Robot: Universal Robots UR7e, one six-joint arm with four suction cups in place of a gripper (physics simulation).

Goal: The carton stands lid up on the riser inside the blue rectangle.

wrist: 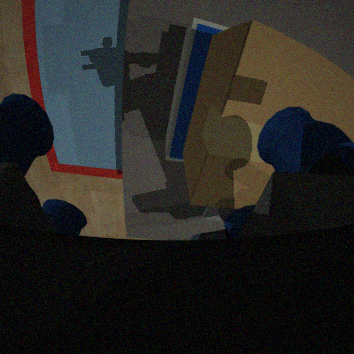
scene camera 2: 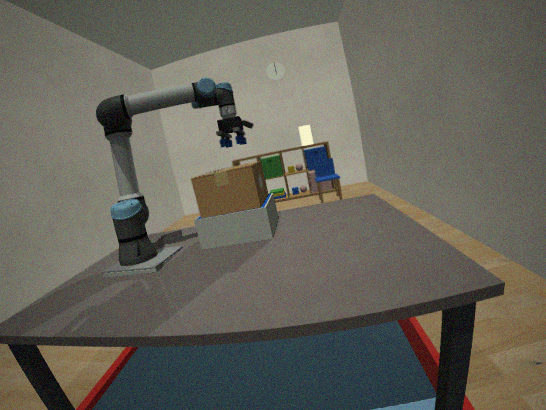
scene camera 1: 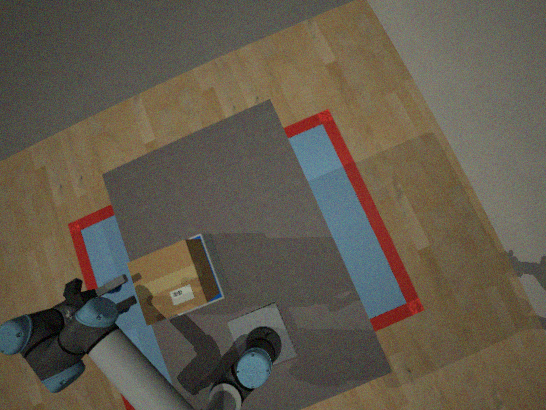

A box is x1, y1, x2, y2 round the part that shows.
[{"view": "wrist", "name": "my suction head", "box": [0, 93, 353, 237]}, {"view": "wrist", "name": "brown cardboard carton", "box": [182, 19, 353, 207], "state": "on a riser with blue rectangle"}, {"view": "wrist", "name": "riser with blue rectangle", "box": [165, 17, 228, 161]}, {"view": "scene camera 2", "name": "brown cardboard carton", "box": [191, 161, 267, 217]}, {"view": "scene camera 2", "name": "riser with blue rectangle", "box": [194, 193, 277, 249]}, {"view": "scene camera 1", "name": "brown cardboard carton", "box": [127, 239, 219, 325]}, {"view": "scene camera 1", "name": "riser with blue rectangle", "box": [162, 233, 231, 321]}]
